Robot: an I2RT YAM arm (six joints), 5 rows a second.
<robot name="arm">
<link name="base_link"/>
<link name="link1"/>
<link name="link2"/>
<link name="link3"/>
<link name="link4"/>
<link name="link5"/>
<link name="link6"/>
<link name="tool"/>
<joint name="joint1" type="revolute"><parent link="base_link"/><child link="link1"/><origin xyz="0 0 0.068" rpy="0 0 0"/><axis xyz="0 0 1"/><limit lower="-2.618" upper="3.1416"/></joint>
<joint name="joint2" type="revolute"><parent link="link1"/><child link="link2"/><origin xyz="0.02 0.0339 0.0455" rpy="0 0 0"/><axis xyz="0 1 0"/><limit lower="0" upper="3.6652"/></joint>
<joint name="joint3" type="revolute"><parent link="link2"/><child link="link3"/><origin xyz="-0.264 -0.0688 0" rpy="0 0 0"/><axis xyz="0 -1 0"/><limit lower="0" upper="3.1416"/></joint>
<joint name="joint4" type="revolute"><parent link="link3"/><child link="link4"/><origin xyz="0.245 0.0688 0.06" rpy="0 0 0"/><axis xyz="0 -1 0"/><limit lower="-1.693" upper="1.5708"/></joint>
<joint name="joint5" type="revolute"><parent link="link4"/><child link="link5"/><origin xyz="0.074 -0.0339 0.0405" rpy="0 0 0"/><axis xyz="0 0 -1"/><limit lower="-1.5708" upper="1.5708"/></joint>
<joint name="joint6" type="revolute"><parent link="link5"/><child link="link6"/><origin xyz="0.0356 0 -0.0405" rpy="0 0 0"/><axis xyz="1 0 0"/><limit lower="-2.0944" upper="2.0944"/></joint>
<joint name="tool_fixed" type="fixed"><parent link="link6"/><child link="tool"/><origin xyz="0 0 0" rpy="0 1.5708 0"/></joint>
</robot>
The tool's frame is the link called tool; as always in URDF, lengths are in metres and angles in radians.
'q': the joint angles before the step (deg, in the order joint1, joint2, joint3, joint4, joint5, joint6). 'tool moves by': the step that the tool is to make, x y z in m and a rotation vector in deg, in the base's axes. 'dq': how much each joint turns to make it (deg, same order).
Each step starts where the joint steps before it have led.
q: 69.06 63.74 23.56 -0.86 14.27 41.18
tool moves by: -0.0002 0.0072 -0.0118 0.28 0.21 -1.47
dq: 0.99 4.27 -0.82 4.77 1.66 1.91
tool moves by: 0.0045 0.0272 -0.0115 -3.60 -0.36 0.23
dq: 1.45 10.39 4.56 2.63 1.93 -0.30
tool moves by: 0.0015 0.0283 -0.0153 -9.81 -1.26 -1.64
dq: 2.29 10.73 7.68 -6.04 5.69 0.28
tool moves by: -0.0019 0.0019 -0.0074 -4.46 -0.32 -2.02
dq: 0.83 2.51 1.65 -4.05 2.85 1.68
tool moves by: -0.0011 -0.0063 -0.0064 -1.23 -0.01 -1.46
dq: -0.01 0.22 -1.30 -0.20 1.03 1.21
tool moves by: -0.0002 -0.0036 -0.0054 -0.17 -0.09 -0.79
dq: -0.11 0.45 -1.14 1.17 0.45 0.59
